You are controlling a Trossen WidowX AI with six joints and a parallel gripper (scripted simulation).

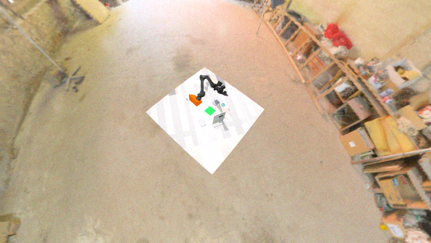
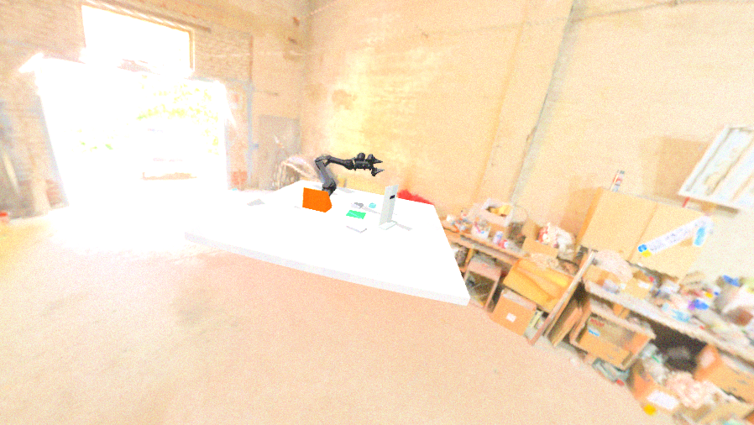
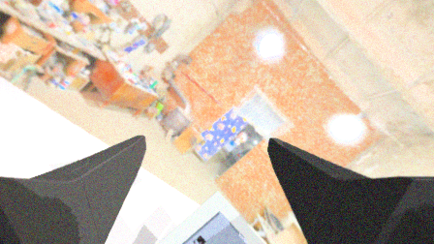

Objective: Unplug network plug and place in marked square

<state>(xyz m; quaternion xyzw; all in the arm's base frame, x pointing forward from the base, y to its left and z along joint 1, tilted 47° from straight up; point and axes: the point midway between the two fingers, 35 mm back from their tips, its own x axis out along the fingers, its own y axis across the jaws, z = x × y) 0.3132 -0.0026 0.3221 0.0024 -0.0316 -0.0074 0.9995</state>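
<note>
My gripper tip is 210 mm to the left of the network plug, 150 mm above it and 110 mm short of it. The rest, counted from my gripper tip: small cyan object (320 mm below, 50 mm to the left, 50 mm behind); white panel (220 mm below, 210 mm to the right, 140 mm ahead); green marked square (340 mm below, 180 mm to the right, 90 mm behind).
</note>
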